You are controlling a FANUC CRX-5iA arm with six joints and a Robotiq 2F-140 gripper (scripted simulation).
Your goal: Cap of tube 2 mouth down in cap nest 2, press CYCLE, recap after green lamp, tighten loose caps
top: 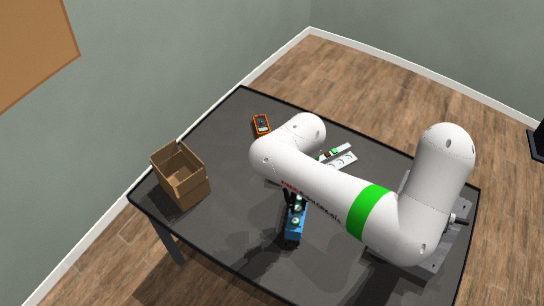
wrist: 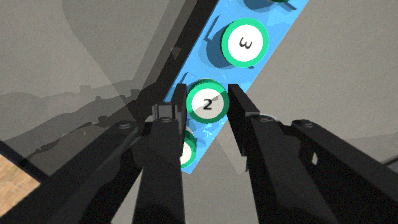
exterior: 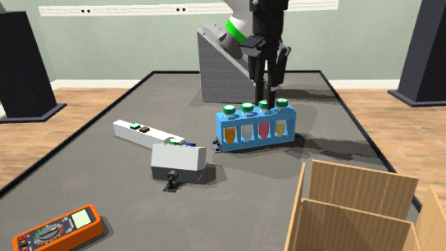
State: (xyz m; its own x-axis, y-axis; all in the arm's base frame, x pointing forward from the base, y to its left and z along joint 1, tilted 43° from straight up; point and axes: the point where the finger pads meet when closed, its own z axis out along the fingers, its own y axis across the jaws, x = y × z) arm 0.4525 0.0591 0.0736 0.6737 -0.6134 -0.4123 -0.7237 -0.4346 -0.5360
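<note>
Right now my hand is 3 cm above the cap 2. Also, from my hand: cap 1: 1 cm behind, 5 cm to the left, 3 cm below; then cap 4: 2 cm ahead, 10 cm to the right, 3 cm below; then cap 3: 1 cm ahead, 5 cm to the right, 3 cm below.
</note>
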